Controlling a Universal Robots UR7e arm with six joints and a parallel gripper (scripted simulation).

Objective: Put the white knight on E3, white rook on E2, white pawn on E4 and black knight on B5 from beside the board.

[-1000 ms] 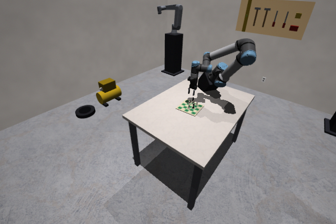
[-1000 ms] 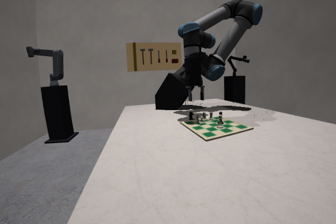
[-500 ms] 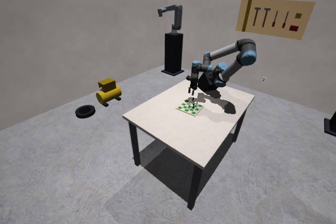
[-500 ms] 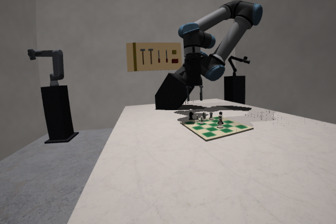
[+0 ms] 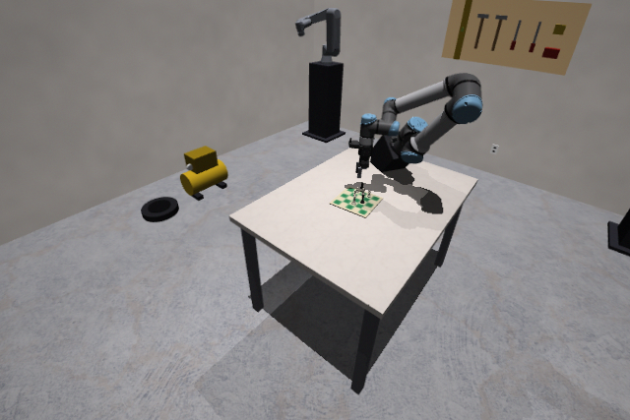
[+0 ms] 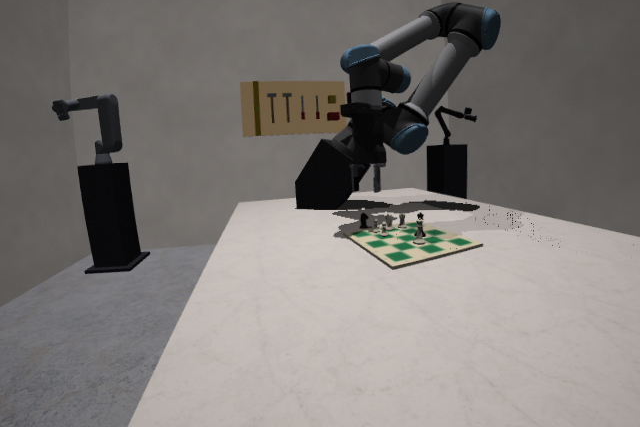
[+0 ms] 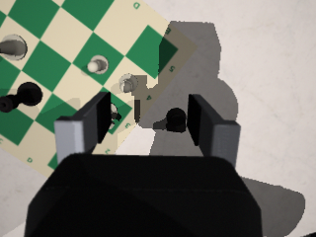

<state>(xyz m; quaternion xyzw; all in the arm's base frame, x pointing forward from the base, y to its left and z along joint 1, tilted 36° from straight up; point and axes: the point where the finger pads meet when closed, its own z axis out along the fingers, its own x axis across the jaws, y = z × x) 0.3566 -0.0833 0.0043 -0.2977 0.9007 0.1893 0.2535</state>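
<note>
My gripper is now 9 cm short of the cream chessboard, 6 cm to the right of it and 12 cm above it.
</note>
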